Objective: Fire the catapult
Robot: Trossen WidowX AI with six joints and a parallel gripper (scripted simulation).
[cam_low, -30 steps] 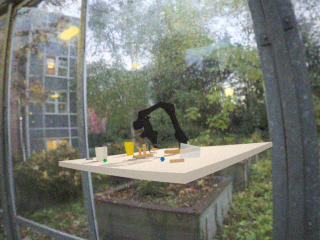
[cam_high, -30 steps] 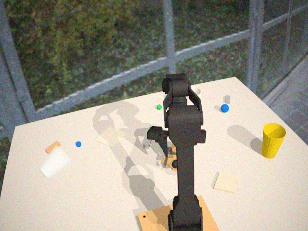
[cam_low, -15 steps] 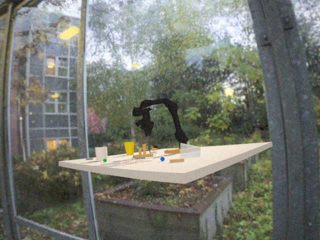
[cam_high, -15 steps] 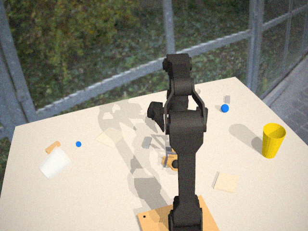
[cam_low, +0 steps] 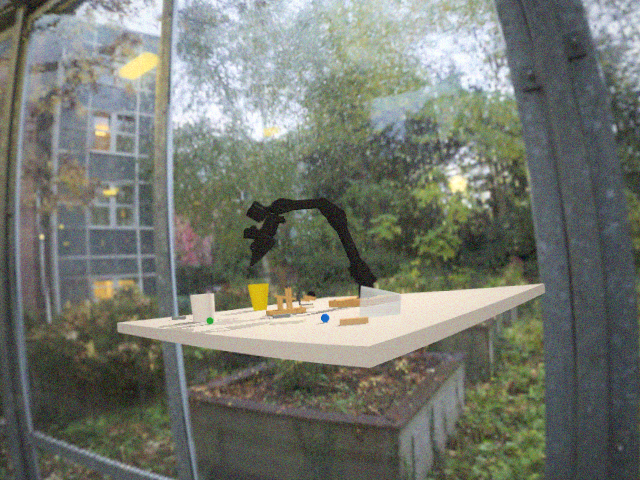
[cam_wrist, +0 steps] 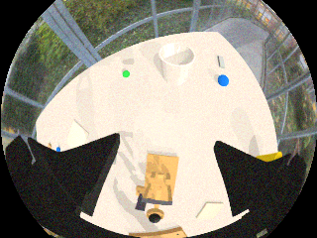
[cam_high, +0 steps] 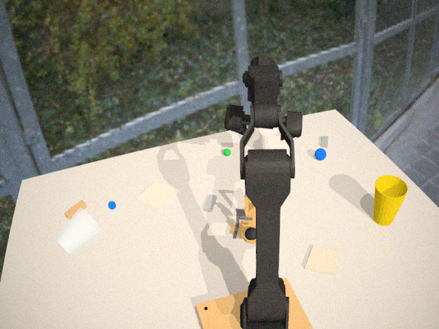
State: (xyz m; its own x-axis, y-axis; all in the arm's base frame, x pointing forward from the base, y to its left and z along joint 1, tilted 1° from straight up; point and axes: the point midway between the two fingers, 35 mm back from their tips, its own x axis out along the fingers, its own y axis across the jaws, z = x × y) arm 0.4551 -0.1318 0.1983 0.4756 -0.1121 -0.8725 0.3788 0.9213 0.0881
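Now: gripper tip 20 cm past the black ball, 14 cm above it and 9 cm to the right of it. The rest, counted from my gripper tip: wooden catapult 15 cm below, 13 cm behind, 8 cm to the left; green ball 23 cm ahead, 19 cm below, 6 cm to the left; white mug 18 cm ahead, 17 cm below, 9 cm to the right.
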